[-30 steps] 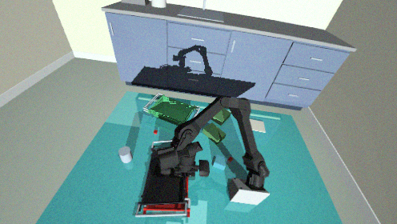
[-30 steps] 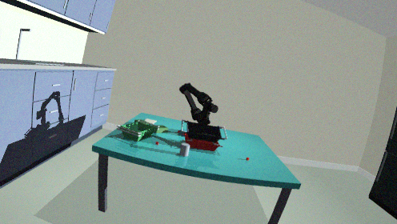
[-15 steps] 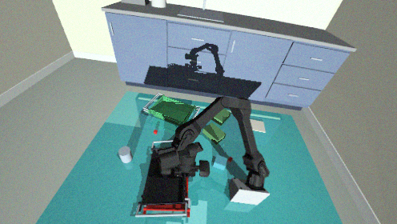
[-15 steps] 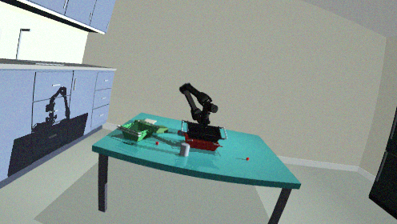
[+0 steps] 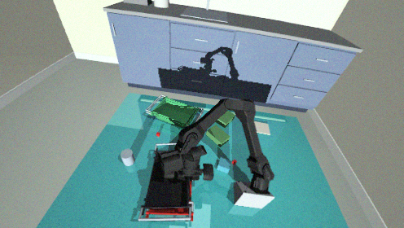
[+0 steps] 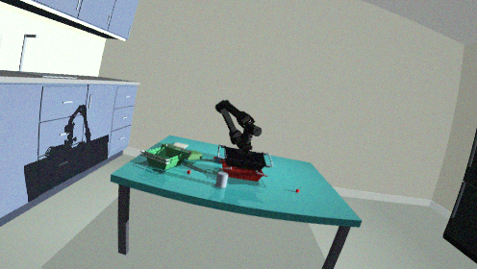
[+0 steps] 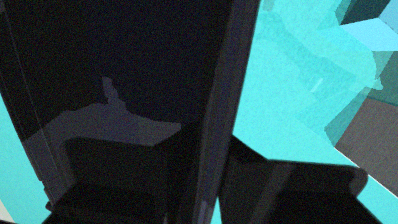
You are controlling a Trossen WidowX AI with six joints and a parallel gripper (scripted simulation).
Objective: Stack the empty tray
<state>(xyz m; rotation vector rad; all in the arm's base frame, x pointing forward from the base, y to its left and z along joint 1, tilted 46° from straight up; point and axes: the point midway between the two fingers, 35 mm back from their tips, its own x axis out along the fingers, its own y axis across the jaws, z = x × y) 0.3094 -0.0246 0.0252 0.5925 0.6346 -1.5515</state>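
Now: the black tray 7 cm ahead of my gripper tip and 2 cm above it. The rest, counted from my gripper tip: light blue block (19 cm behind, 12 cm to the right, 8 cm below); then white flat plate (47 cm behind, 43 cm to the right, 10 cm below).
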